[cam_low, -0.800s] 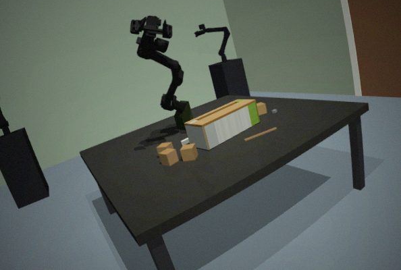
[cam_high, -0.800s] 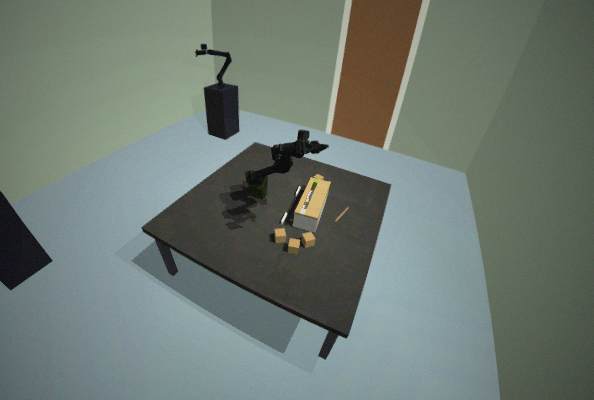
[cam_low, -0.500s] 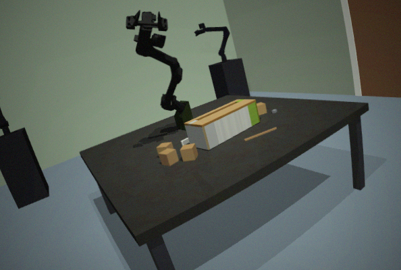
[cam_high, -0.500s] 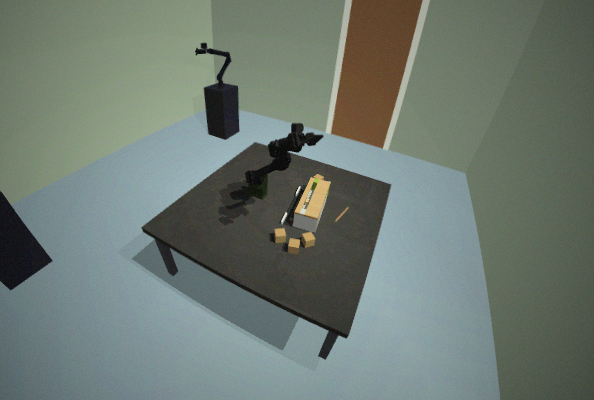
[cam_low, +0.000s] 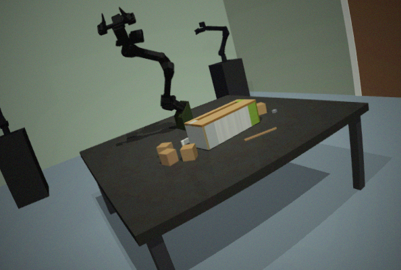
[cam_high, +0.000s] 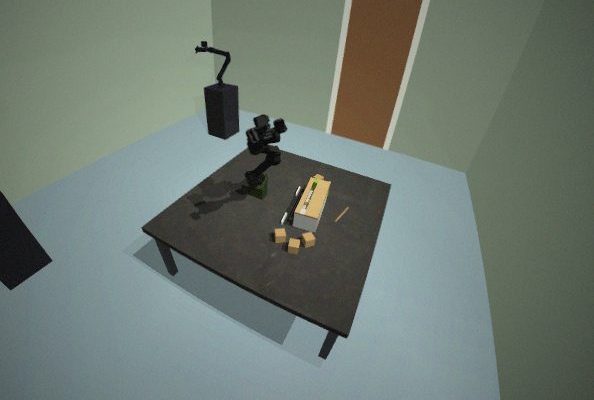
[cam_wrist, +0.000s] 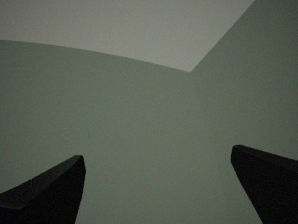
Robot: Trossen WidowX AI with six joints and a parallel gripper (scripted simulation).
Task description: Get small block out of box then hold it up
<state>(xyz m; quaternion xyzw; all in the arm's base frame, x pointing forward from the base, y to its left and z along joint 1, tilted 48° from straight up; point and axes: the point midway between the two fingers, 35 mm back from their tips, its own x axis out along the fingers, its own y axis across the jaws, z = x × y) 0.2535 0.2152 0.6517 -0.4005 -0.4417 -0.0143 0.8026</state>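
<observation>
The long box is 680 mm below my gripper tip, 380 mm to the left of it and 50 mm ahead of it. The rest, counted from my gripper tip: small grey piece: 740 mm to the left, 730 mm below, 90 mm ahead; thin tan stick: 740 mm below, 450 mm to the left, 280 mm ahead.
</observation>
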